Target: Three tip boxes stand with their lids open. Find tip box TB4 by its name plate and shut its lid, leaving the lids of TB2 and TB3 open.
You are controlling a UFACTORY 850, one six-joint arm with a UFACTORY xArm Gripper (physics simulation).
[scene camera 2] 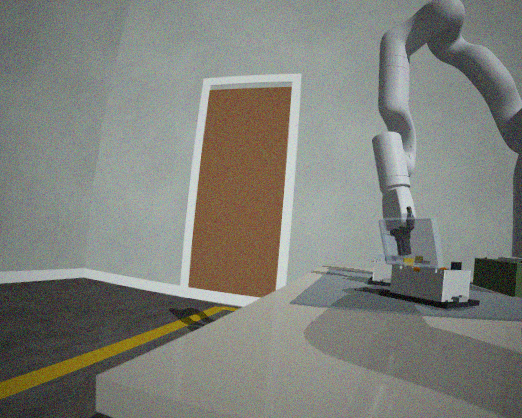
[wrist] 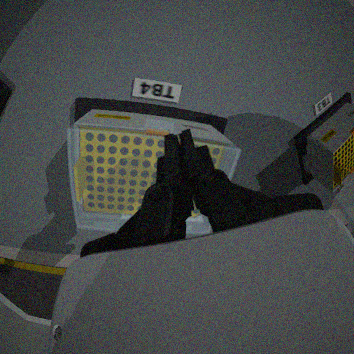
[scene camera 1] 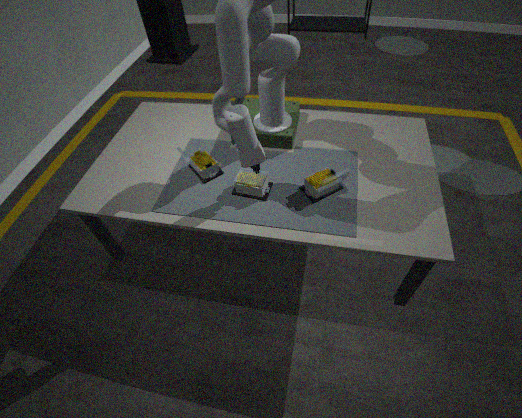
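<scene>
Tip box TB4 (scene camera 1: 251, 186) (scene camera 2: 381, 272) (wrist: 120, 165) is the middle box; its name plate (wrist: 156, 90) reads TB4. Its clear lid (wrist: 74, 195) lies down over the yellow rack. My gripper (scene camera 1: 256, 170) (scene camera 2: 404, 253) (wrist: 183, 150) is shut and empty, pointing down close to the lid, near the rear edge in scene camera 1; contact cannot be told. Tip box TB3 (scene camera 1: 205, 166) (wrist: 320, 135) stands at the left in scene camera 1, lid tilted open. The right-hand box (scene camera 1: 322, 185) (scene camera 2: 430, 286) has its clear lid (scene camera 2: 427, 237) open; its name plate is not readable.
The boxes stand on a blue-grey mat (scene camera 1: 300, 220) on the white table (scene camera 1: 400, 135). The arm's green base block (scene camera 1: 276, 139) (scene camera 2: 497, 275) is behind them. A dark cabinet (scene camera 1: 167, 30) and a rack (scene camera 1: 327, 24) stand on the floor beyond the table.
</scene>
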